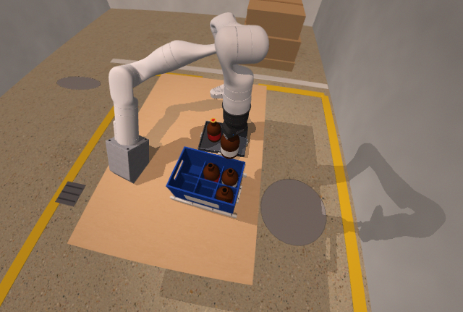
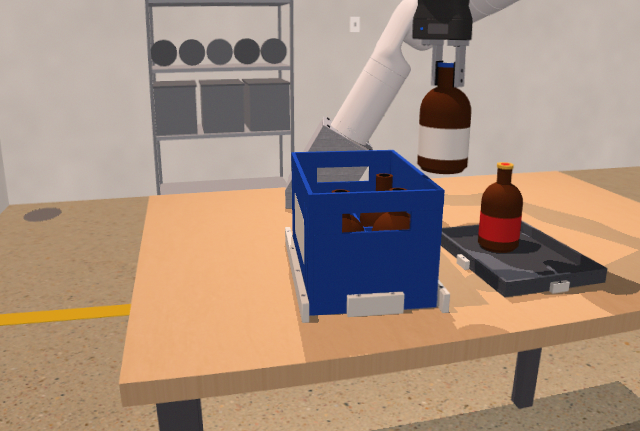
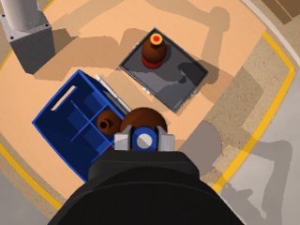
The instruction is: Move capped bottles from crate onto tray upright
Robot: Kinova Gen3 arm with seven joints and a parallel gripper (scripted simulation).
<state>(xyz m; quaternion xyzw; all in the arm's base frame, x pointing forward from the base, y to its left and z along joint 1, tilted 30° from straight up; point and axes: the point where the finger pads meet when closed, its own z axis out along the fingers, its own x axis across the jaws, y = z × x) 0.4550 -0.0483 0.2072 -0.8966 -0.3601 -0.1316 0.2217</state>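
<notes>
Right now the dark tray is 31 cm below my hand, 17 cm to the left of it and 7 cm behind it. Also, from my hand: blue crate (24 cm below, 12 cm to the right, 6 cm behind).
</notes>
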